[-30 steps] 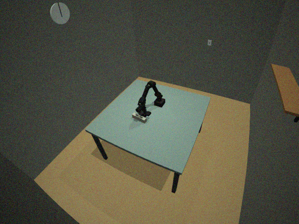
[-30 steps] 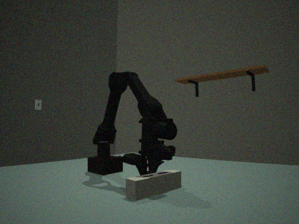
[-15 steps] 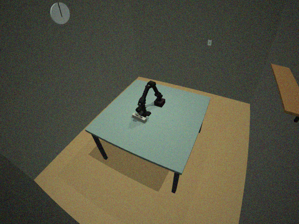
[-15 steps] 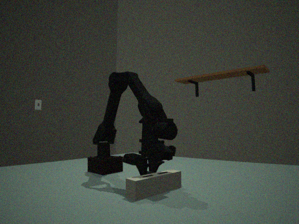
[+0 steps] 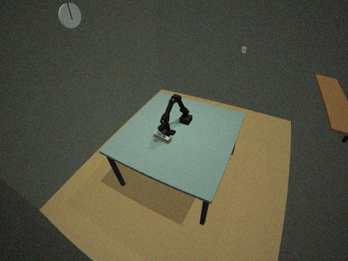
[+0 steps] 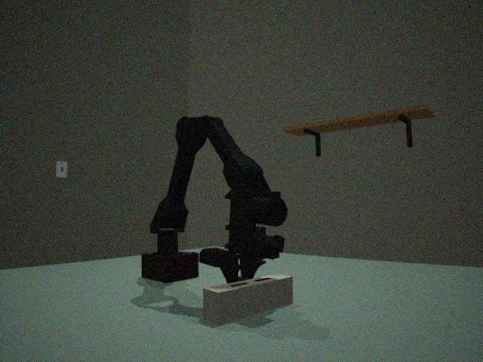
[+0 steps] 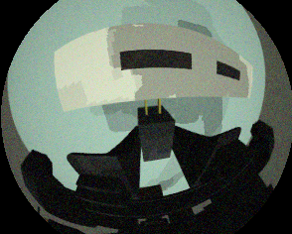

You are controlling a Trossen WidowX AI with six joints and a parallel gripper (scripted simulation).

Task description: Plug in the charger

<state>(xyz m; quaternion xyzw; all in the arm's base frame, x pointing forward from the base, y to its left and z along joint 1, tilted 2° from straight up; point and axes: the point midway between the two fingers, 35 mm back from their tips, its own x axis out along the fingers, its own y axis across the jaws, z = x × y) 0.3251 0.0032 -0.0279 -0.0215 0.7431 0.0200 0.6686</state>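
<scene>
My gripper tip is now 2 cm short of the black two-prong charger and 1 cm below it.
</scene>
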